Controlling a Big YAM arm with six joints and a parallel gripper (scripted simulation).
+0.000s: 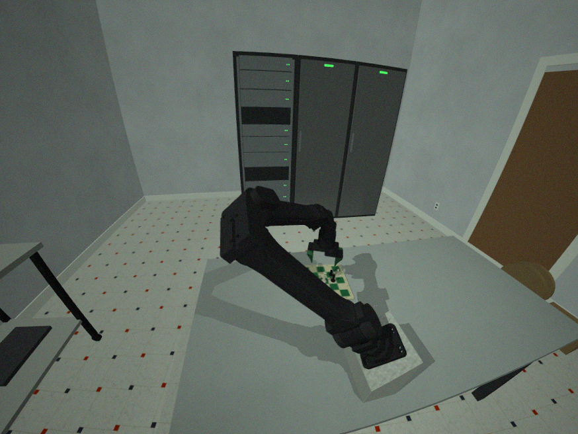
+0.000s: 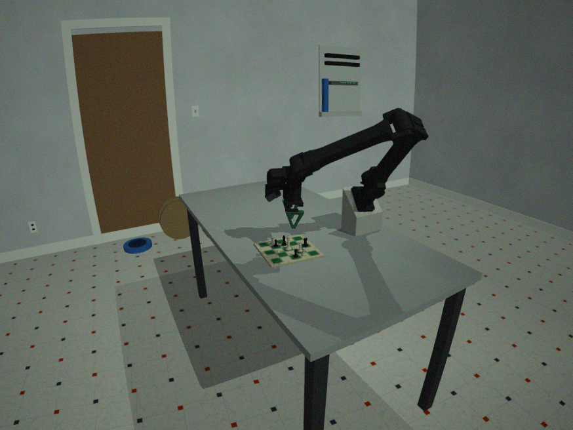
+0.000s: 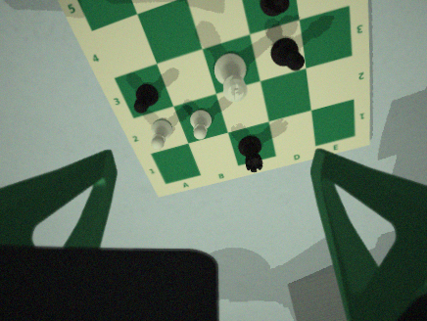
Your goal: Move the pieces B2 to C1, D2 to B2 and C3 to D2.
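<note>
My gripper is now 10 mm short of the tall white piece, 20 mm to the left of it and 90 mm above it. Also, from my hand: chessboard 10 mm ahead, 20 mm to the right, 130 mm below.
</note>
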